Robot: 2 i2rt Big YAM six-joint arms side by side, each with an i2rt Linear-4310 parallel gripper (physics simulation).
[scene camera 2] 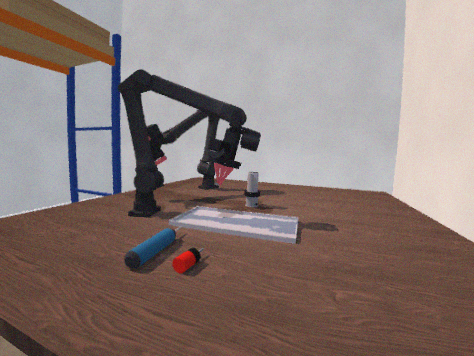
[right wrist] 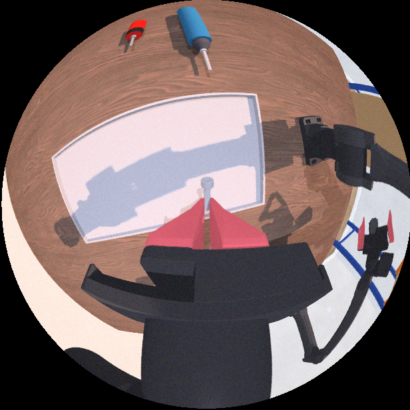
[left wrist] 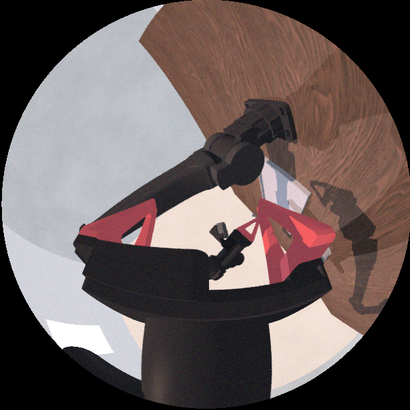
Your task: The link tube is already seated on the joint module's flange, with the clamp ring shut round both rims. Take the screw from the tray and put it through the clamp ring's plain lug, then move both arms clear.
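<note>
The link tube stands upright on the joint module, with the black clamp ring around the joint; the ring's lug is too small to tell. My right gripper is shut on the screw, whose head points away from the fingers. It is above the table behind the tray and left of the tube in the scene view. My left gripper is open and empty, raised far left of the tube.
A blue-handled tool and a shorter red tool lie in front of the tray in the scene view. A blue and orange shelf rack stands behind at the left. The upper arm links cross in the scene view.
</note>
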